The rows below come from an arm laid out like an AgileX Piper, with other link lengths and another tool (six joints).
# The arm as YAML. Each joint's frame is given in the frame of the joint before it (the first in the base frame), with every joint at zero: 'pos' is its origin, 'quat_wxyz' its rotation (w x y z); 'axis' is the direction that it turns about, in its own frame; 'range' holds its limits. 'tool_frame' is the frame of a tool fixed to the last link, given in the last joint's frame.
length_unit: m
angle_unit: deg
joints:
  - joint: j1
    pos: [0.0, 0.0, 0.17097]
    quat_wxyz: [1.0, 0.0, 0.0, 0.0]
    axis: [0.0, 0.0, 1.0]
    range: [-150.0, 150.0]
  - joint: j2
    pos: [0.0, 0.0, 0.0]
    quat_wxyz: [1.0, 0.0, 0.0, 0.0]
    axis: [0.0, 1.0, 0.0]
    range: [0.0, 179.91]
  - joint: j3
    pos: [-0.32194, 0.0, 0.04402]
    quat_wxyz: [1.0, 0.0, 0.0, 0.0]
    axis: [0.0, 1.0, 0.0]
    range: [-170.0, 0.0]
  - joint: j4
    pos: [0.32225, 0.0, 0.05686]
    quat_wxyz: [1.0, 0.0, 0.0, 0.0]
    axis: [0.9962, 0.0, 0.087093]
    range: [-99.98, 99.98]
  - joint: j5
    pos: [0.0, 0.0, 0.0]
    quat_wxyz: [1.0, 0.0, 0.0, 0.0]
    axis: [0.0, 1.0, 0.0]
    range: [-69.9, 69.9]
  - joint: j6
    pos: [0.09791, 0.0, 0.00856]
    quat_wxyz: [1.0, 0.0, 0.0, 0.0]
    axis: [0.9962, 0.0, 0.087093]
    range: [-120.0, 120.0]
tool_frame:
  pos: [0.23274, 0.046, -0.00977]
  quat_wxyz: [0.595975, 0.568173, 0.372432, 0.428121]
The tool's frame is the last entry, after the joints.
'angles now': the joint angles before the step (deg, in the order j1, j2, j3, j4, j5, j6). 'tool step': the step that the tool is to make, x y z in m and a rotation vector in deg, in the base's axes. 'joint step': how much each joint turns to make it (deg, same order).
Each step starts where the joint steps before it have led.
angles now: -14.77 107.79 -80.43 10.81 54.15 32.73
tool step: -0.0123 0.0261 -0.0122 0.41 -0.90 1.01
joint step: 2.29 -2.57 6.36 1.08 -4.66 0.00
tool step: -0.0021 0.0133 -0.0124 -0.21 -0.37 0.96
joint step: 1.57 0.02 2.40 0.16 -2.88 0.01
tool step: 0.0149 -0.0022 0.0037 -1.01 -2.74 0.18
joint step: 0.38 0.06 -0.01 -0.12 -2.96 -0.30
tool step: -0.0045 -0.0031 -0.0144 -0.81 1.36 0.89
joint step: 0.00 1.39 0.01 -1.03 -0.15 -0.43
